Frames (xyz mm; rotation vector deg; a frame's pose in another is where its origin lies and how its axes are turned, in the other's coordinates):
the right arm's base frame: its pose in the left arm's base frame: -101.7 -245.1 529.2 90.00 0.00 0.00
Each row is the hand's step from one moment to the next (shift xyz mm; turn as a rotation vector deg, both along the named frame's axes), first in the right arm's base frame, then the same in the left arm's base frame.
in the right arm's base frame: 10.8 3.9 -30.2 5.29 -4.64 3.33
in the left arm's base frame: 10.8 30.2 3.9 5.29 -3.33 -4.64
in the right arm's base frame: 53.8 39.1 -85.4 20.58 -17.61 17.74
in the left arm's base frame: 53.8 85.4 39.1 20.58 -17.74 -17.61
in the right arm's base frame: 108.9 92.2 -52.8 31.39 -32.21 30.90
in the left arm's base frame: 108.9 52.8 92.2 31.39 -30.90 -32.21
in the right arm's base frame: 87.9 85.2 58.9 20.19 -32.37 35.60
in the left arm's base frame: 87.9 -58.9 85.2 20.19 -35.60 -32.37
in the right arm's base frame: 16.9 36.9 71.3 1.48 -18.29 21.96
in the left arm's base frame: 16.9 -71.3 36.9 1.48 -21.96 -18.29
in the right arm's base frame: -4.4 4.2 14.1 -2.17 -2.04 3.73
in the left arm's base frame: -4.4 -14.1 4.2 -2.17 -3.73 -2.04
